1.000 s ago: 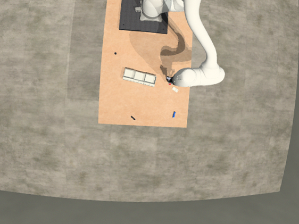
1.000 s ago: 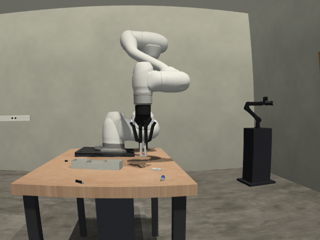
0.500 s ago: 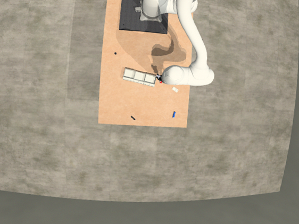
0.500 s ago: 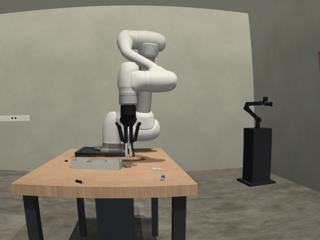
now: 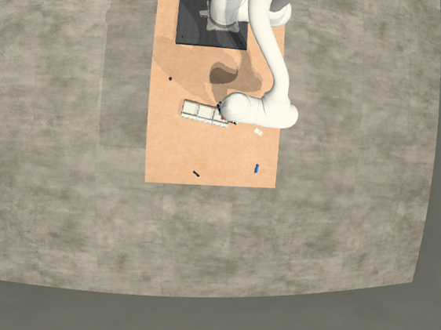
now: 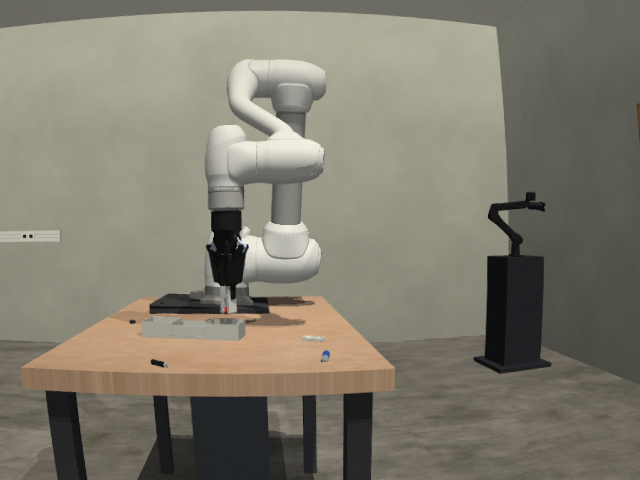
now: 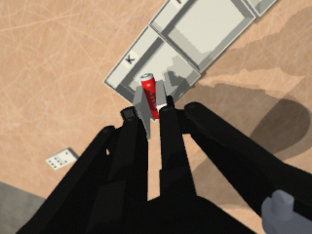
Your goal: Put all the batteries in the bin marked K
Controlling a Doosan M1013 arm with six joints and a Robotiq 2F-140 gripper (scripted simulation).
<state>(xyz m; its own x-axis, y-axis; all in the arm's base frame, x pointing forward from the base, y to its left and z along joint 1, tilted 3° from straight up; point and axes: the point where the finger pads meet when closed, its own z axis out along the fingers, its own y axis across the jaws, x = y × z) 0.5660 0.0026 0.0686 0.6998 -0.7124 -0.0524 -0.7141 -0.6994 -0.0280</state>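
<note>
The blue battery lies 28 cm ahead of my hand, 19 cm to the left of it and 9 cm below it. Round my hand: grey bin row: 1 cm behind, 9 cm to the right, 8 cm below; then red battery: 3 cm below; then small white flat piece: 8 cm ahead, 20 cm to the left, 9 cm below.
</note>
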